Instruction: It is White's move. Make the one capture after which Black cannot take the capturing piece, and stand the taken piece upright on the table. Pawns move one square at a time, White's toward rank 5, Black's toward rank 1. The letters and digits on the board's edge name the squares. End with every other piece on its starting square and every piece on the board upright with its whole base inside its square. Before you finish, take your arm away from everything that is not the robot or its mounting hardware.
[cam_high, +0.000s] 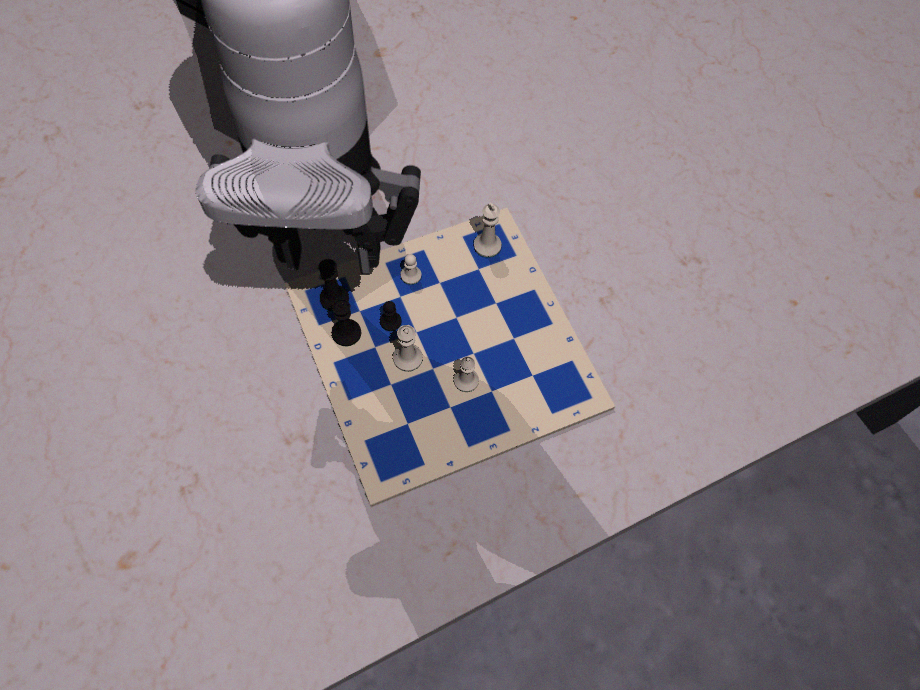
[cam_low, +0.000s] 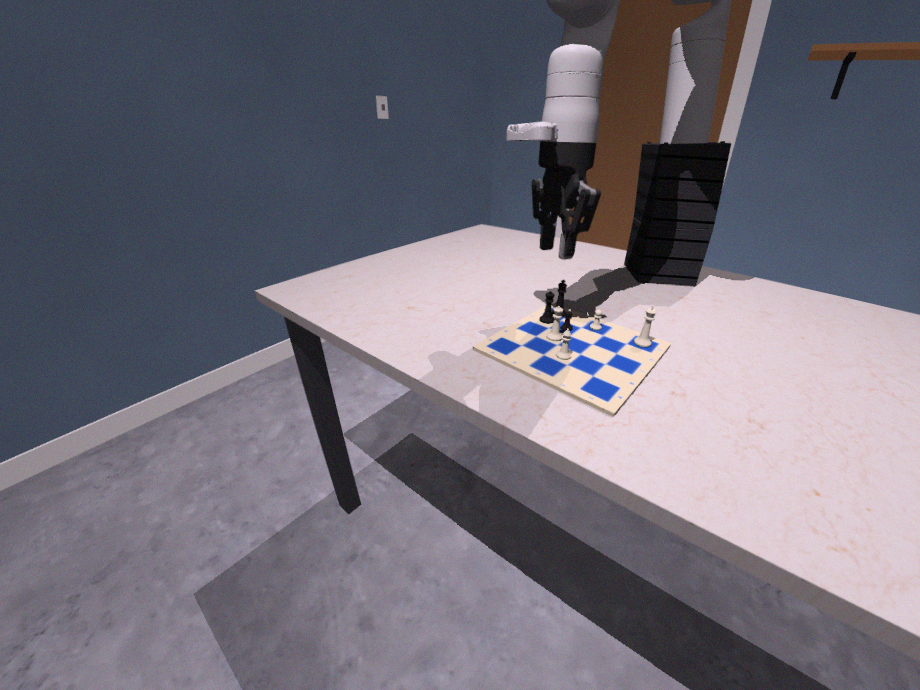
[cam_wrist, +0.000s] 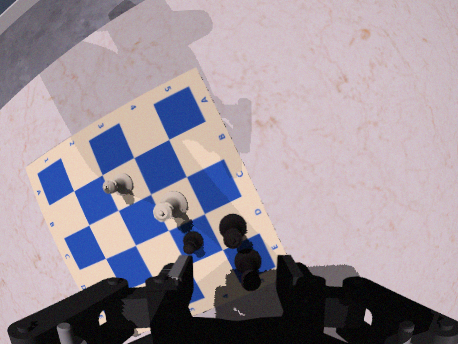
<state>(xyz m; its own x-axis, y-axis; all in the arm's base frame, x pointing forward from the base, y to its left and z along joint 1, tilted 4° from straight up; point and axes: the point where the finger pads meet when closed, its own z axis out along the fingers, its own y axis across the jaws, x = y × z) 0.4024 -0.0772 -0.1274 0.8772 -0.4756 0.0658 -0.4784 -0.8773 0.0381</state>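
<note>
The tall black piece is 10 cm below my hand and 3 cm behind it. Also, from my hand: chessboard (13 cm below, 7 cm to the left, 5 cm ahead); then white pawn (12 cm below, 7 cm to the left, 3 cm behind); then black pawn (12 cm below, 4 cm to the left, 1 cm ahead).
</note>
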